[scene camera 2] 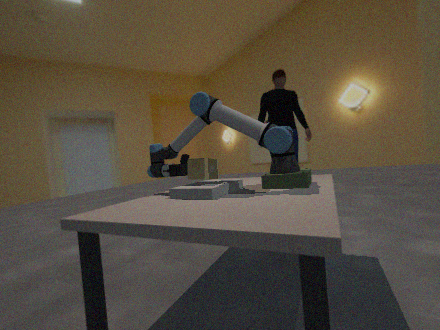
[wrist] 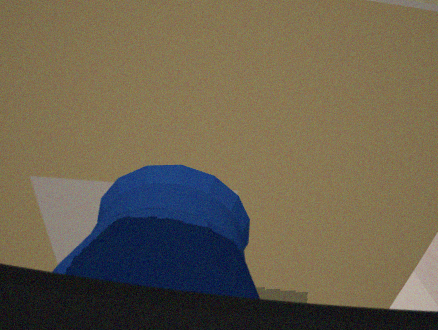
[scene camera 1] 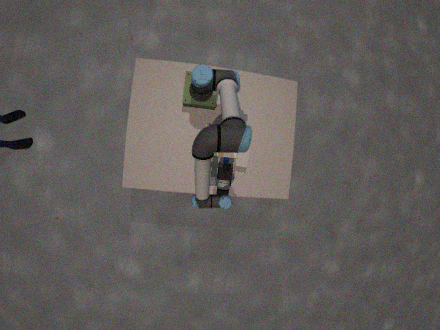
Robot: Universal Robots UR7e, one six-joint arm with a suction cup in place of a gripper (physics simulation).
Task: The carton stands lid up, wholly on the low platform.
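Where they show: hand, tool point: (wrist: 180,200) (scene camera 1: 226,155); arm's base, link origin: (scene camera 2: 284,172) (scene camera 1: 201,90).
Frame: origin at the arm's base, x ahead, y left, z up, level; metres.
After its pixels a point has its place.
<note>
The tan carton (scene camera 1: 227,155) @[x 0.427, y 0.168, z 0.107 m] (scene camera 2: 199,169) @[x 0.375, y 0.240, z 0.055 m] (wrist: 280,110) @[x 0.440, y 0.186, z 0.089 m] is on my suction cup, with the broad tan face against the cup. My blue suction cup (scene camera 1: 226,160) (scene camera 2: 188,168) @[x 0.427, y 0.170, z 0.057 m] (wrist: 175,190) points sideways at the carton's side; the arm hides much of the carton in the overhead view. In the side view its underside is close above the pale slabs; whether it touches one cannot be told. A pale grey low slab (scene camera 1: 242,161) @[x 0.461, y 0.293, z -0.022 m] (scene camera 2: 197,192) @[x 0.339, y 0.347, z -0.040 m] lies nearer the side camera, with another low slab (scene camera 2: 235,185) @[x 0.234, y 0.132, z -0.044 m] behind it. Which is the platform is unclear. The lid's facing is unclear.
The arm's green base block (scene camera 1: 200,106) @[x 0.100, y -0.001, z -0.031 m] (scene camera 2: 286,180) @[x -0.015, y 0.105, z -0.032 m] stands on the table (scene camera 1: 155,130) @[x 0.265, y -0.304, z -0.071 m] (scene camera 2: 250,217) @[x 0.037, y 0.610, z -0.070 m]. The wrist hangs by the table edge on the side away from the base. A person (scene camera 2: 280,107) stands beyond the table.
</note>
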